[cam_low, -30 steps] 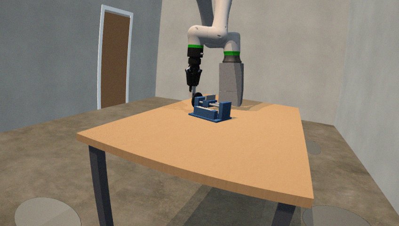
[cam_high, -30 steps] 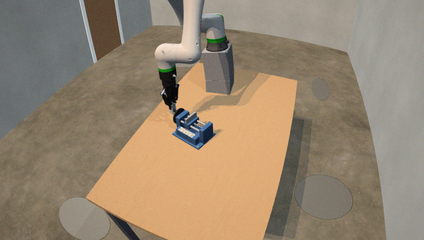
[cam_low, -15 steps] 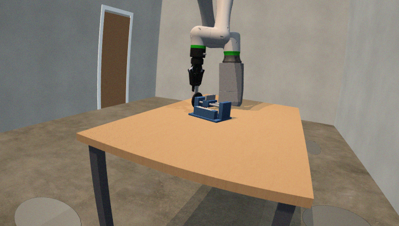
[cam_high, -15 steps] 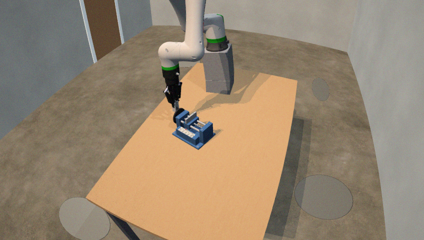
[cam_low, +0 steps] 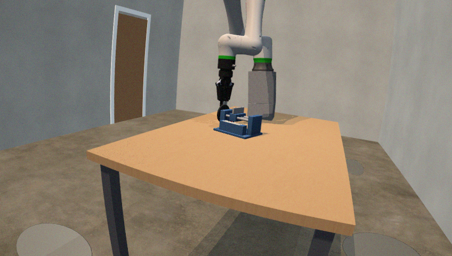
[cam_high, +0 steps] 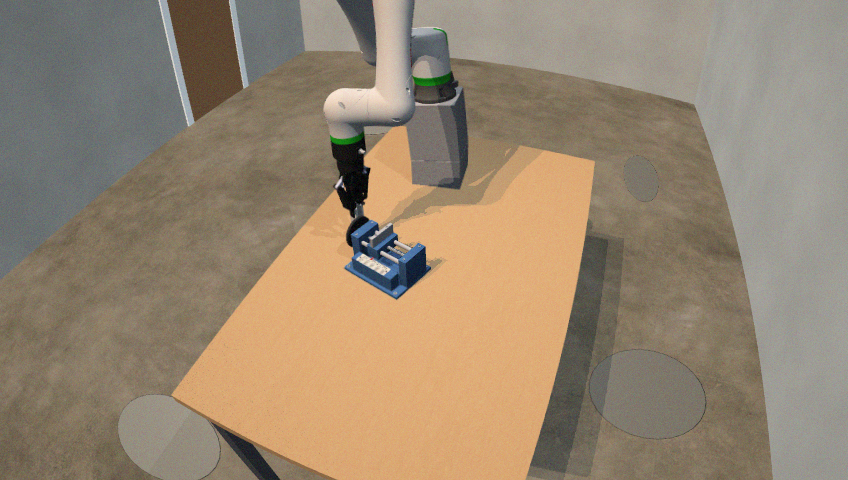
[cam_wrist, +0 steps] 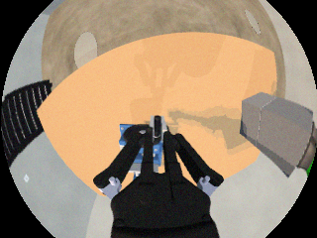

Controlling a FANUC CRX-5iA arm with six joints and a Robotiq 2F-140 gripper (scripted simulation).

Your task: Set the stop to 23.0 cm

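My gripper is now 110 mm to the right of the grey stop plate, 80 mm short of it and 10 mm above it. From my hand the other things lie so: black handwheel (20 mm below, 10 mm to the left, 10 mm ahead).
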